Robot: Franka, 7 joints.
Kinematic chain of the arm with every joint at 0, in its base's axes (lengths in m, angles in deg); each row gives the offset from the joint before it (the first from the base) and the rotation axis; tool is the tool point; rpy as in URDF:
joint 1: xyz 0 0 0.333 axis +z
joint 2: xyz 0 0 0 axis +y
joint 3: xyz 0 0 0.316 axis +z
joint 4: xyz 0.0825 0 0 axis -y
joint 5: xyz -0.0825 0 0.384 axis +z
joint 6: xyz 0 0 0 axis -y
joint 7: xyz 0.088 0 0 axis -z
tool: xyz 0 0 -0.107 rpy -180 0 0
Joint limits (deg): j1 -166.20..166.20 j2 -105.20..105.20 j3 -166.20..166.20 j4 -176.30..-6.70 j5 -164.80..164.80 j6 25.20..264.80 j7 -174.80..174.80
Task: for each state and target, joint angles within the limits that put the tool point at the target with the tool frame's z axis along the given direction. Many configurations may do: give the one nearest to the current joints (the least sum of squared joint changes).
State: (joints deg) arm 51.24 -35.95 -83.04 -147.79 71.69 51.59 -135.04
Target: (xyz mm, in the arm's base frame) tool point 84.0 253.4 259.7 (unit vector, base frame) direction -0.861 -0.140 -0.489
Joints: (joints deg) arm 87.85 -19.42 -31.49 -164.44 34.78 101.24 -135.04
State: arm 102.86 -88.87 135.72 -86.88 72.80 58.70 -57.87
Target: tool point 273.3 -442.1 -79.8 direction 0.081 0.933 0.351
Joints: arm 121.45 -103.58 155.41 -36.57 67.62 28.21 -57.87
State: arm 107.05 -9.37 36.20 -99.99 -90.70 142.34 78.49
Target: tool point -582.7 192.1 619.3 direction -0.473 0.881 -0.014
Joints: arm 117.51 0.79 46.09 -101.93 -101.51 133.43 78.49
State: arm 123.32 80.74 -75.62 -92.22 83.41 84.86 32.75
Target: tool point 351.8 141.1 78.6 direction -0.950 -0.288 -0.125
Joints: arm 90.91 91.96 -66.90 -113.42 40.93 49.44 32.75
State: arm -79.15 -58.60 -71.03 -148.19 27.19 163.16 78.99
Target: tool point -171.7 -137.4 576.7 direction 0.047 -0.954 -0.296
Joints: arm -103.88 -90.72 -28.67 -168.55 9.22 144.42 78.99
